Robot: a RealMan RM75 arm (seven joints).
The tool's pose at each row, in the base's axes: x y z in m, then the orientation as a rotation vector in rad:
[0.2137, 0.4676, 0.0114, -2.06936, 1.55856, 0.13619]
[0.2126, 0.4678, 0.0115, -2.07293, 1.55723, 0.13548]
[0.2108, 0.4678, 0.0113, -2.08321, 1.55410, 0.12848]
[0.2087, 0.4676, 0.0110, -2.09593, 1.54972, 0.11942]
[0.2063, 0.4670, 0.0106, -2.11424, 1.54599, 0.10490]
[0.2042, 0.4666, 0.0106, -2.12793, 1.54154, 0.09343]
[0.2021, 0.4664, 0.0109, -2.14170, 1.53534, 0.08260]
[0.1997, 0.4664, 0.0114, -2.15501, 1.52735, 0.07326]
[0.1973, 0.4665, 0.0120, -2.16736, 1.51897, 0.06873]
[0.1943, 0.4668, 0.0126, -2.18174, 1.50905, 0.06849]
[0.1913, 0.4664, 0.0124, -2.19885, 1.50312, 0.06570]
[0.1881, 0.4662, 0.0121, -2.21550, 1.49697, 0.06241]
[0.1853, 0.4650, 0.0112, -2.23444, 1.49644, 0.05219]
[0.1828, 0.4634, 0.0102, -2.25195, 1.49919, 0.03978]
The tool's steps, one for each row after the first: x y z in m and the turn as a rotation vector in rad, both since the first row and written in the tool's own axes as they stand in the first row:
[-0.0006, 0.0009, -0.0002, -0.00175, 0.00124, -0.00235]
[-0.0011, 0.0027, -0.0005, -0.00474, 0.00786, -0.00968]
[-0.0015, 0.0047, -0.0008, -0.00815, 0.01604, -0.01910]
[-0.0016, 0.0072, -0.0013, -0.01336, 0.02991, -0.03136]
[-0.0019, 0.0092, -0.0020, -0.01650, 0.03985, -0.04158]
[-0.0026, 0.0110, -0.0029, -0.01948, 0.04867, -0.05271]
[-0.0035, 0.0130, -0.0039, -0.02226, 0.05566, -0.06438]
[-0.0046, 0.0150, -0.0049, -0.02641, 0.05946, -0.07493]
[-0.0061, 0.0175, -0.0060, -0.03347, 0.06108, -0.08627]
[-0.0067, 0.0204, -0.0067, -0.04275, 0.06719, -0.09669]
[-0.0074, 0.0235, -0.0073, -0.05147, 0.07331, -0.10711]
[-0.0069, 0.0266, -0.0077, -0.06072, 0.08686, -0.11631]
[-0.0060, 0.0295, -0.0082, -0.06912, 0.10249, -0.12339]

